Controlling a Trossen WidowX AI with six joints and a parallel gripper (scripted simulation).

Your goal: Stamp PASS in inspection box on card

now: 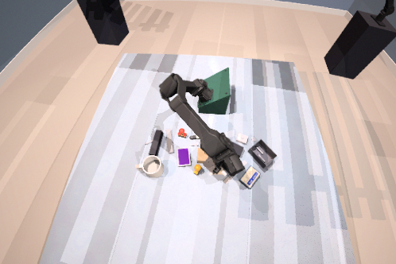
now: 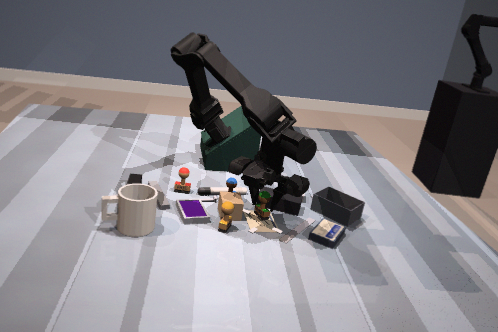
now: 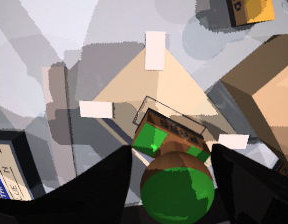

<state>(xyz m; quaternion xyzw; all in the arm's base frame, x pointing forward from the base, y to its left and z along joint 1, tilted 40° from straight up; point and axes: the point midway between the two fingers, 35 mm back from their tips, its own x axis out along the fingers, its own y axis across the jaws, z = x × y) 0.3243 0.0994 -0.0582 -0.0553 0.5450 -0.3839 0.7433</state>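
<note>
The white card is 40 mm below my gripper tip. From my gripper tip the other things lie so: orange-knobbed stamp (90 mm to the right, 50 mm ahead, 20 mm below); then green-knobbed stamp (right at my gripper tip); then cardboard box (80 mm to the right, 20 mm behind, 10 mm below).
</note>
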